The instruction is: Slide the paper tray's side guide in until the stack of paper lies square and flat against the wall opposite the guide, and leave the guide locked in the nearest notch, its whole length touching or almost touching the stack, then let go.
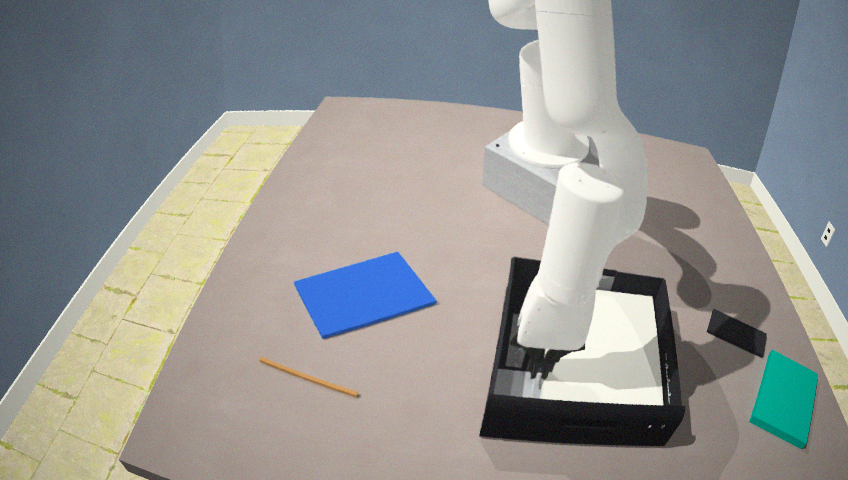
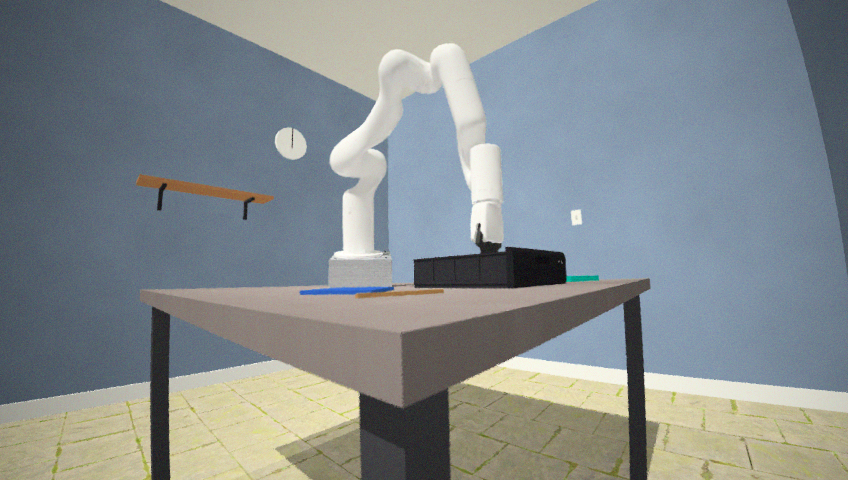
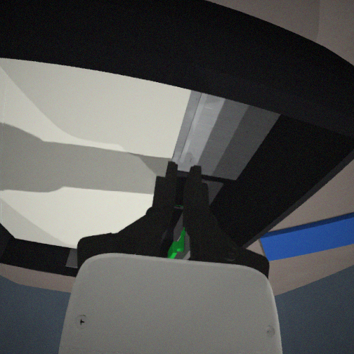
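The black paper tray (image 1: 582,422) (image 2: 462,271) (image 3: 211,53) stands at the front right of the table. A white stack of paper (image 1: 620,334) (image 3: 116,112) lies in it, close to the right wall. The grey side guide (image 1: 537,389) (image 3: 198,126) runs along the stack's left edge; I cannot tell whether a gap is left between them. My gripper (image 1: 543,369) (image 2: 483,241) (image 3: 182,172) reaches down inside the tray at the guide, near the tray's front. Its fingers are shut with only a narrow slit between them, and nothing shows between them.
A blue notebook (image 1: 364,292) (image 2: 343,290) (image 3: 309,239) and a pencil (image 1: 309,377) (image 2: 399,292) lie left of the tray. A black phone (image 1: 735,332) and a green pad (image 1: 785,396) (image 2: 582,278) lie to its right. The robot base (image 1: 516,175) stands behind.
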